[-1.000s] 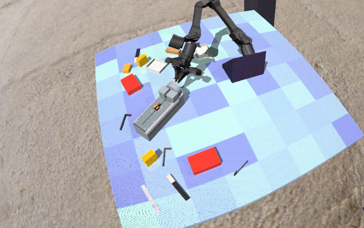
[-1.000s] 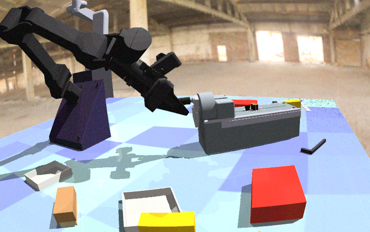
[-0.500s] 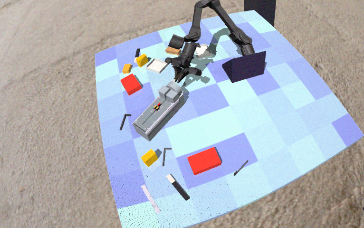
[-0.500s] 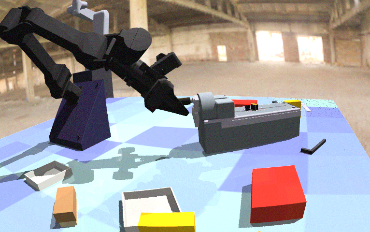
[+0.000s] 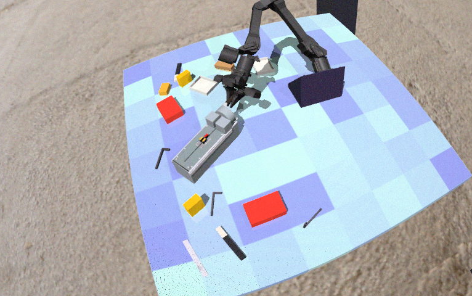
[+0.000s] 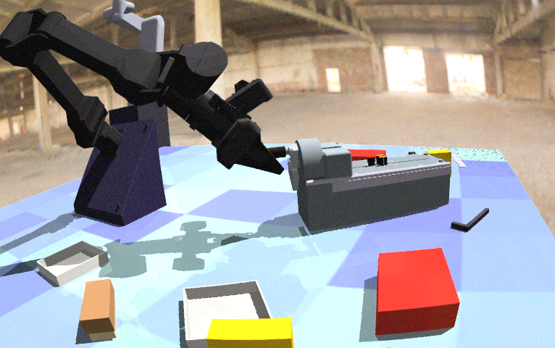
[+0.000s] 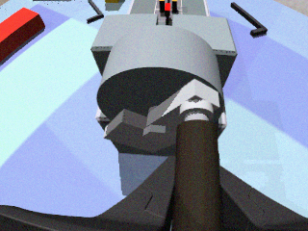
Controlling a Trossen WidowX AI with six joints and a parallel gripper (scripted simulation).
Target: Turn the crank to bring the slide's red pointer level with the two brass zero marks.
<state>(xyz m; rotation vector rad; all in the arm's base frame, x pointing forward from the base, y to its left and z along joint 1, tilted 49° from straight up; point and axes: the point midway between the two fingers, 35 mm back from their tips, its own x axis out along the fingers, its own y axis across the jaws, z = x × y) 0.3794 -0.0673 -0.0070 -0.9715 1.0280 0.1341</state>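
Right now my gripper tip is 30 mm below the dark crank handle, 10 mm to the left of it and 10 mm past it. The rest, counted from my gripper tip: red pointer: 120 mm ahead, 90 mm to the left, 10 mm below; then tan block: 330 mm to the right, 90 mm behind, 70 mm below.
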